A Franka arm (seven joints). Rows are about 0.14 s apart.
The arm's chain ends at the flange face. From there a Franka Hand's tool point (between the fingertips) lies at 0.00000 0.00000 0.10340 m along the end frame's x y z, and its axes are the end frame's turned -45 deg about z.
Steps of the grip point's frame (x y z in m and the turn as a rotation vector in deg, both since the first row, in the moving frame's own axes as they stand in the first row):
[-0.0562 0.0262 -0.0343 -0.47 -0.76 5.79]
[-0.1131 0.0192 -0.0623 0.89 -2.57 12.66]
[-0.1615 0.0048 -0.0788 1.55 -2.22 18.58]
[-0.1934 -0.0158 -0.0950 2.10 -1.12 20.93]
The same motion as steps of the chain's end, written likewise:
[-0.0208 0.0567 -0.0343 -0.87 -0.21 5.79]
[-0.0618 0.0919 -0.0622 -1.19 -2.45 12.66]
[-0.1059 0.1175 -0.0787 -0.47 -2.67 18.58]
[-0.1441 0.1275 -0.0949 0.69 -2.28 20.93]

